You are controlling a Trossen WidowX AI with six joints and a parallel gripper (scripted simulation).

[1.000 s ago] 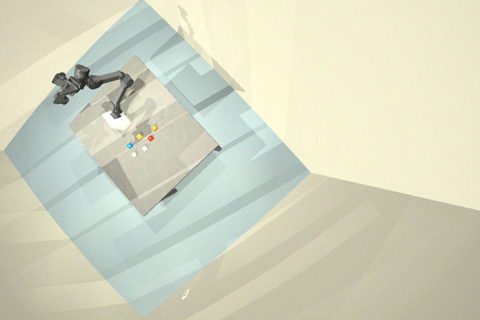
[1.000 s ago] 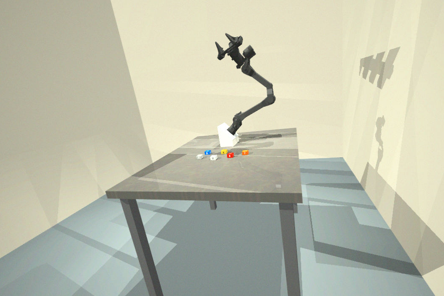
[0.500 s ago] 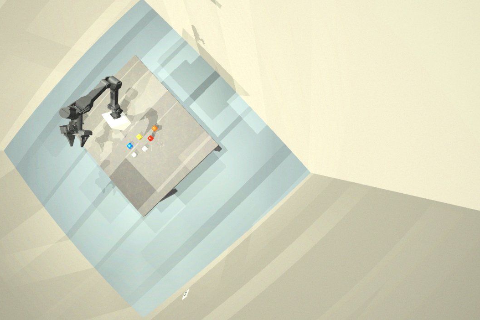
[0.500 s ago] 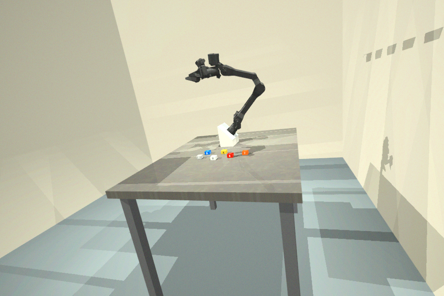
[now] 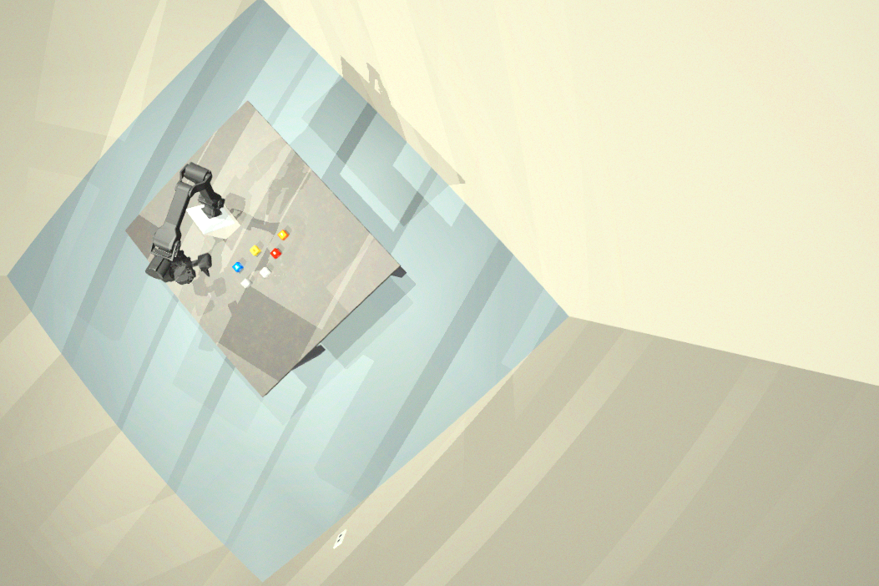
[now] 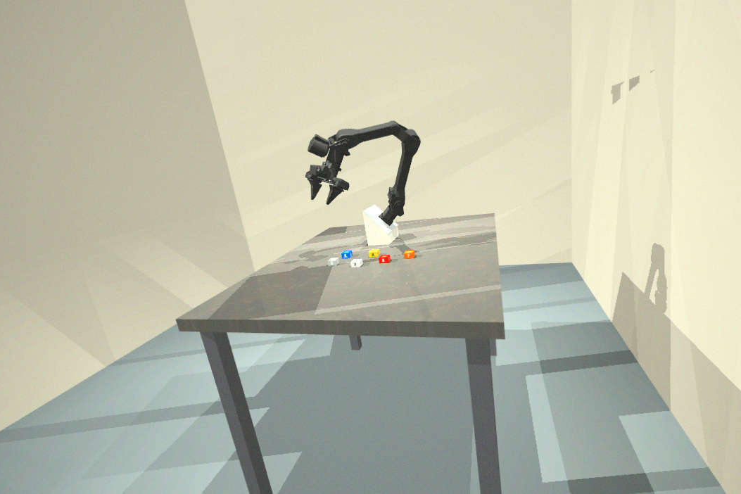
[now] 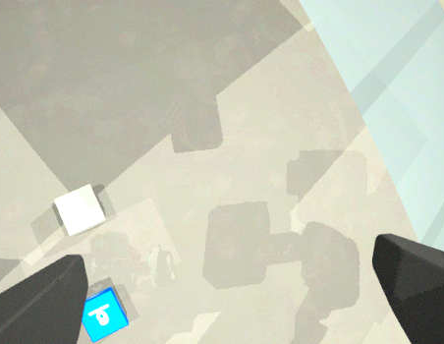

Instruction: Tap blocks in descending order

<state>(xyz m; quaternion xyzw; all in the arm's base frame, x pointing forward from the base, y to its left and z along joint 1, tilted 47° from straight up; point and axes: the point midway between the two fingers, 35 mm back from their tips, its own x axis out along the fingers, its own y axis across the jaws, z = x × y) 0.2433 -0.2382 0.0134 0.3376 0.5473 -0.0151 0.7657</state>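
Right now the yellow block is 30 mm behind my gripper tip, 170 mm to the left of it and 220 mm below it. From my gripper tip the other things lie so: blue block: 30 mm behind, 60 mm to the left, 220 mm below; then white block: 80 mm ahead, 140 mm to the left, 220 mm below; then red block: 50 mm ahead, 240 mm to the left, 220 mm below.
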